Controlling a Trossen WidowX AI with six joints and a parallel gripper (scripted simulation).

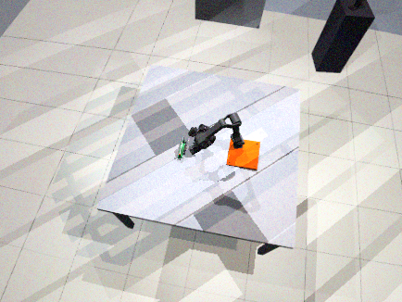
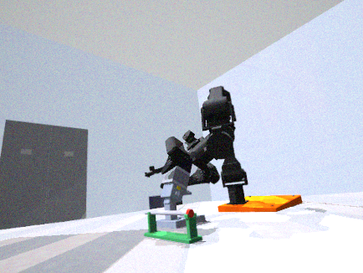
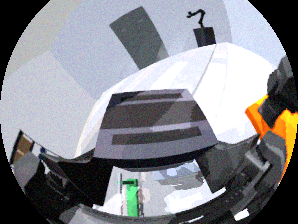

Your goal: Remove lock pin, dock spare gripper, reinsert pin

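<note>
The spare gripper lies 10 mm to the left of my gripper tip. From my gripper tip the other things lie so: green rack 130 mm ahead, 100 mm to the left, 100 mm below; grey mount 70 mm below, 10 mm to the left, 10 mm ahead.
</note>
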